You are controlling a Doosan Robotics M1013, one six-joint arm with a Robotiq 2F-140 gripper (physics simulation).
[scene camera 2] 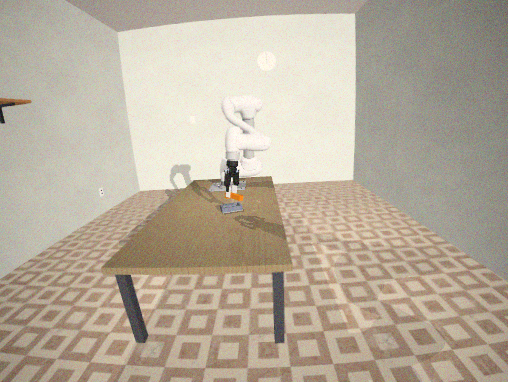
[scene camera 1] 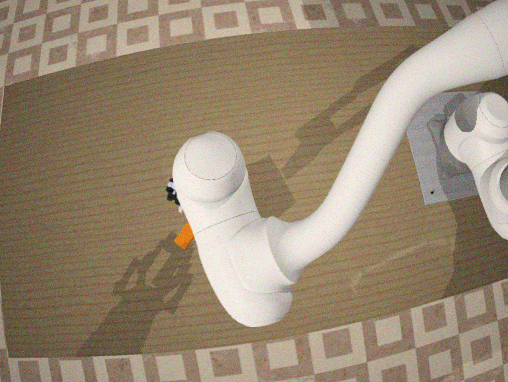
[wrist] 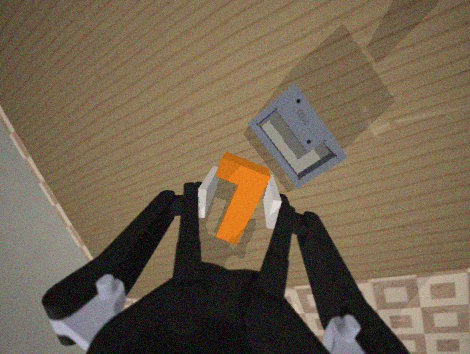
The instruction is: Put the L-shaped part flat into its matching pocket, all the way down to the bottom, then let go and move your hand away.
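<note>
The orange L-shaped part is held between the white fingertips of my gripper, well above the table. In the wrist view its short leg lies across between the fingertips and its long leg points back toward the palm. In scene camera 1 the arm hides most of the part and the gripper. The blue-grey block with the L-shaped pocket lies on the table, up and to the right of the part in the wrist view. The pocket is empty. The arm hides the block in scene camera 1.
The wooden table carries the block. The arm's grey base plate is at the table's far end in scene camera 2. The arm's white links pass above the table. Patterned floor surrounds the table.
</note>
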